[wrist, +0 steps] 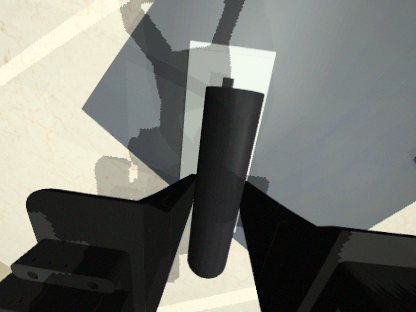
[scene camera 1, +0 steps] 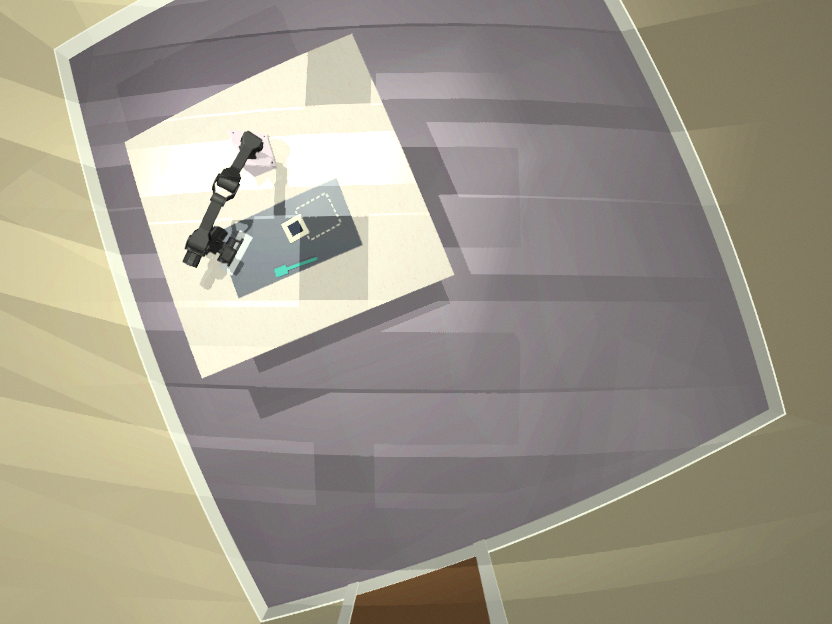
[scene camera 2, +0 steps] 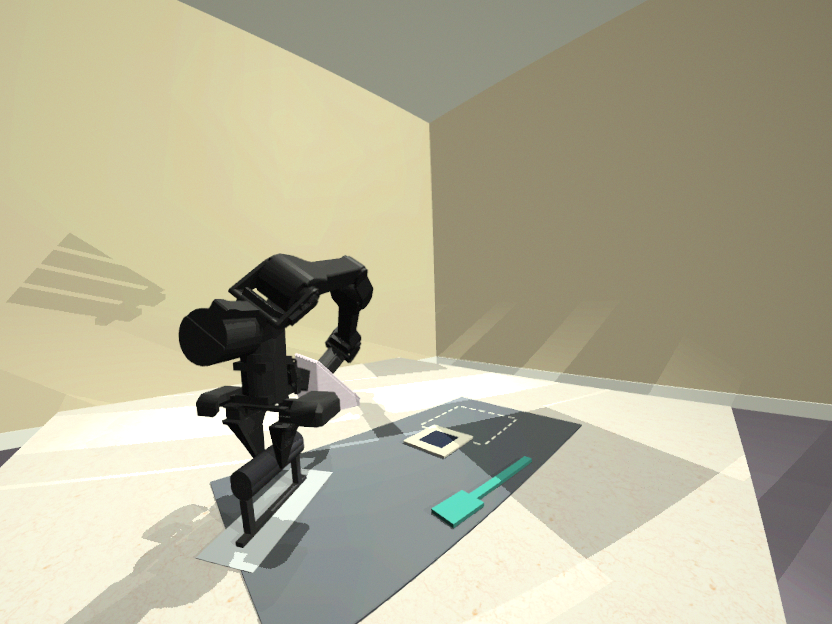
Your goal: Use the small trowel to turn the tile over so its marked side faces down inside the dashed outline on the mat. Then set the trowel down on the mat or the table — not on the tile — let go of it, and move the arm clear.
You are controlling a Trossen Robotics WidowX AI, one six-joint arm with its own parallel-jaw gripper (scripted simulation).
Scene:
same spot on grey mat: [scene camera 1: 270,248] = [scene camera 2: 393,478]

